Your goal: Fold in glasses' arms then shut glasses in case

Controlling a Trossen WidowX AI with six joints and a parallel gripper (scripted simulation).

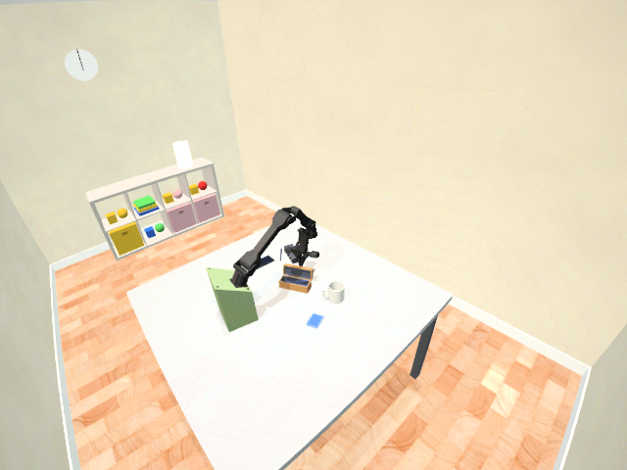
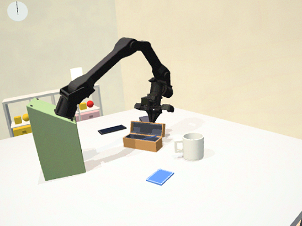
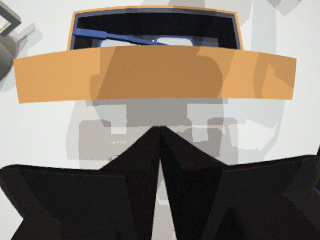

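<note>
Now: hand 40 mm past the glasses case lid, 30 mm above it and 20 mm to the left of it. From my hand the other things lie so: dark block (190 mm to the left, 80 mm below, 80 mm ahead); then wooden glasses case (70 mm behind, 60 mm below, 40 mm to the right); then white mug (260 mm to the right, 60 mm below).
</note>
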